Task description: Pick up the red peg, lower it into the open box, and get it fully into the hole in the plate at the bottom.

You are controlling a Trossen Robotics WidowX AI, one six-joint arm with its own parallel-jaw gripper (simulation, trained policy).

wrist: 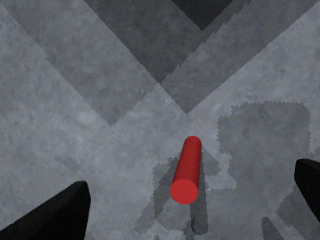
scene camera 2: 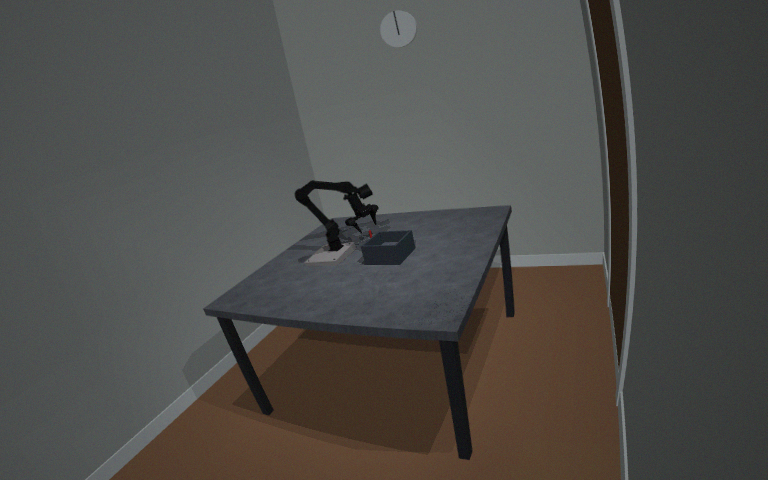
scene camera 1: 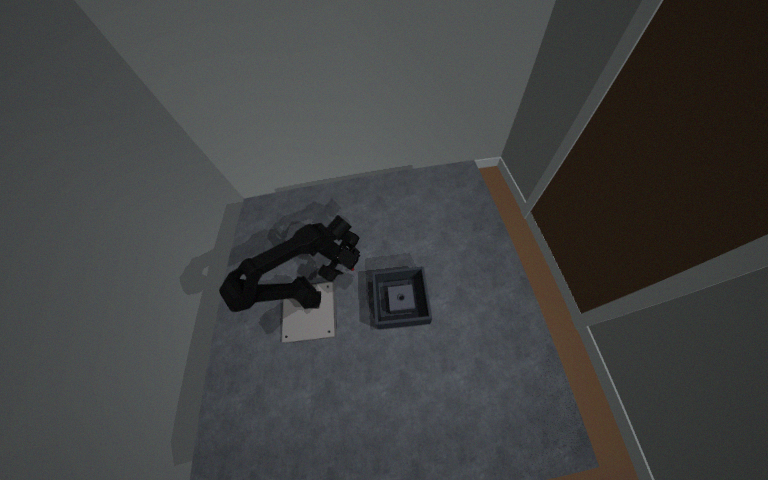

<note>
In view: my gripper (scene camera 1: 349, 262), a red peg (wrist: 184, 189) and a dark box (scene camera 1: 415, 276).
The dark box shows as well in scene camera 2 (scene camera 2: 374, 253). My gripper is seen too in the wrist view (wrist: 194, 181). The wrist view misses the dark box: it is out of frame.
</note>
